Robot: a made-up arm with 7 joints.
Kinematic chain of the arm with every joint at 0, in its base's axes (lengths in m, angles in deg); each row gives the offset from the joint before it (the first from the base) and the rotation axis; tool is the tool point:
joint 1: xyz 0 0 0 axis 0 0.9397 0.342
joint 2: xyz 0 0 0 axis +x
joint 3: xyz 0 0 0 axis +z
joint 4: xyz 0.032 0 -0.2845 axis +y
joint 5: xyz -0.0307 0 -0.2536 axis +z
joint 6: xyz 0 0 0 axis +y
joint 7: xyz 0 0 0 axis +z
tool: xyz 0 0 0
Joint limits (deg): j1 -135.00..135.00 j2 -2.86..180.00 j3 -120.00..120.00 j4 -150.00..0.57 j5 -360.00..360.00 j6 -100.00..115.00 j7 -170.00..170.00
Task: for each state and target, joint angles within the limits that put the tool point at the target. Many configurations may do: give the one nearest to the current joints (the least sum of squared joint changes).
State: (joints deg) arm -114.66 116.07 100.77 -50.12 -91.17 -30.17 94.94
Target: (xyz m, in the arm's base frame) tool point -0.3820 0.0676 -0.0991
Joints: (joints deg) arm -104.83 149.92 92.91 -98.18 -91.17 -30.17 94.94
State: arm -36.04 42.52 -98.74 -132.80 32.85 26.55 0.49
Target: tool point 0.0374 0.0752 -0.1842
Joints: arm -29.48 87.45 -110.57 -149.90 32.85 26.55 0.49
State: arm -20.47 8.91 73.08 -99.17 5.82 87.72 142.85
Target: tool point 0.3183 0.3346 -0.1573
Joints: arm -37.05 24.35 67.28 -64.95 5.82 87.72 142.85
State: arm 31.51 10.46 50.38 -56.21 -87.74 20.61 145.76
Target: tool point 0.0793 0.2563 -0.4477
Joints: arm 6.14 14.82 44.79 -44.46 -87.74 20.61 145.76
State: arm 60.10 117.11 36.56 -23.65 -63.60 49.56 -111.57
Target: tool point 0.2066 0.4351 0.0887
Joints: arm 54.75 104.03 45.54 -64.02 -63.60 49.56 -111.57
